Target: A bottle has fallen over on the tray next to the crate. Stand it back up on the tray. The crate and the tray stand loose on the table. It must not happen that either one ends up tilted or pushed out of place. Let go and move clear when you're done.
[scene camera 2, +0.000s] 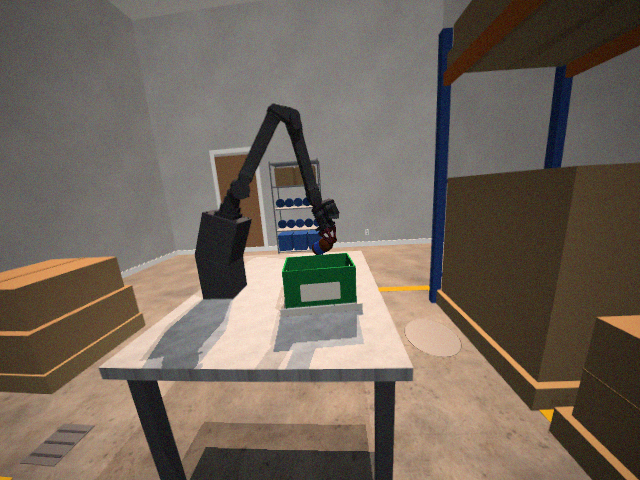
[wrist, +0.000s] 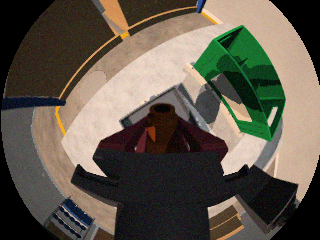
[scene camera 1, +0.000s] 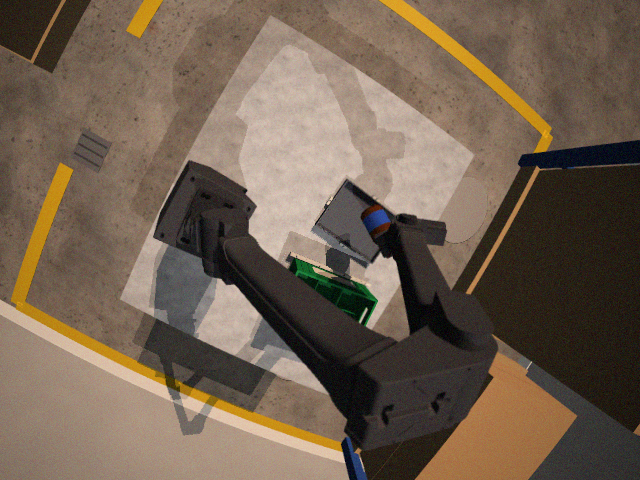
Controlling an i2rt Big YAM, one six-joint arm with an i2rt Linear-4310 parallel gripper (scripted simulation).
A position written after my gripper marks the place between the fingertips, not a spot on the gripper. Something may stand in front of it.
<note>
I see my gripper [wrist: 162, 120], a green crate [scene camera 2: 315, 280], a bottle [wrist: 162, 122] and a grey tray [scene camera 1: 341, 219].
The green crate also shows in the wrist view [wrist: 220, 69] and in scene camera 1 [scene camera 1: 356, 303]. Scene camera 2 misses the grey tray, which is hidden by the green crate.
</note>
